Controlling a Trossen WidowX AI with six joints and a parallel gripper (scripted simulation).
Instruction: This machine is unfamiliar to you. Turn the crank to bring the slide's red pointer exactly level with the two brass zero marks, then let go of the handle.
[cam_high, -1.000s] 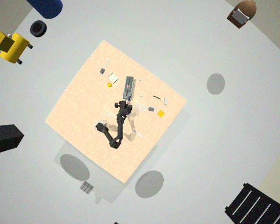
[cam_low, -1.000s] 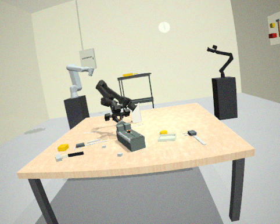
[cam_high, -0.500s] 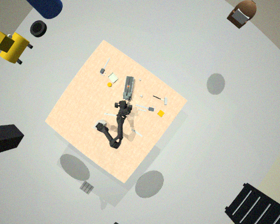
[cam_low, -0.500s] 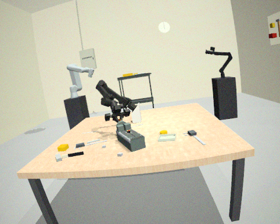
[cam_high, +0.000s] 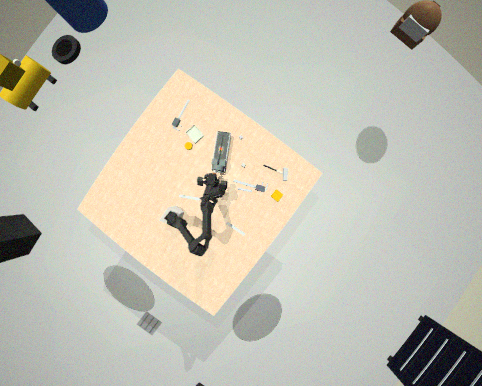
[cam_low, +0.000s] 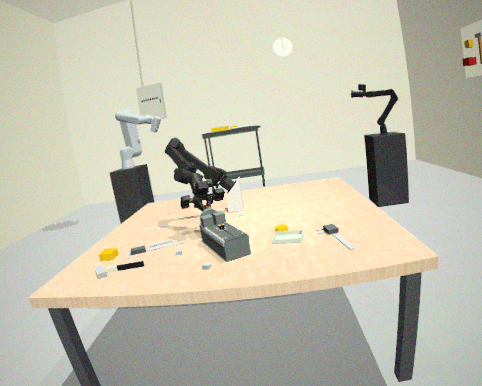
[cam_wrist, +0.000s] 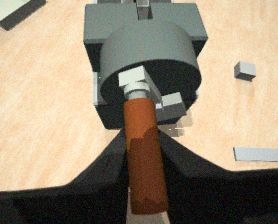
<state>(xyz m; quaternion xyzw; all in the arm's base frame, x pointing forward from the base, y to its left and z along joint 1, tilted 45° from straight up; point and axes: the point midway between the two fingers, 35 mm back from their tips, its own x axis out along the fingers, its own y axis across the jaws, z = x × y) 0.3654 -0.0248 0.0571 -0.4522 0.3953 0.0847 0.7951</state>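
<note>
Now: gripper tip 2 cm below the crank. Also, from my gripper tip: red pointer: 16 cm ahead, 8 cm to the left, 1 cm below; then brown crank handle: 3 cm above, 1 cm to the right, 1 cm behind; then yellow disc: 28 cm to the left, 8 cm below, 4 cm ahead.
</note>
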